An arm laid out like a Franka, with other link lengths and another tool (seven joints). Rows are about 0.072 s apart.
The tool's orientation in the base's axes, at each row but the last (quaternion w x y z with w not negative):
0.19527 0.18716 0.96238 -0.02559
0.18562 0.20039 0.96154 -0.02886
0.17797 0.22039 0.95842 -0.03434
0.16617 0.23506 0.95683 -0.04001
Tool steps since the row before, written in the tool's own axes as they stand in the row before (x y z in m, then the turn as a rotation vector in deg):
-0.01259 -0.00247 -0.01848 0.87 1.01 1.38
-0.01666 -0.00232 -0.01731 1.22 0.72 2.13
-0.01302 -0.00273 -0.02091 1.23 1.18 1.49
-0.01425 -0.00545 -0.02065 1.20 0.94 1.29
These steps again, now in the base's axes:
0.00306 -0.00444 0.02184 0.14 1.07 -1.58
0.00728 -0.00612 0.02218 -0.02 0.84 -2.42
0.00293 -0.00478 0.02414 -0.03 1.35 -1.82
0.00319 -0.00786 0.02423 -0.18 1.16 -1.62

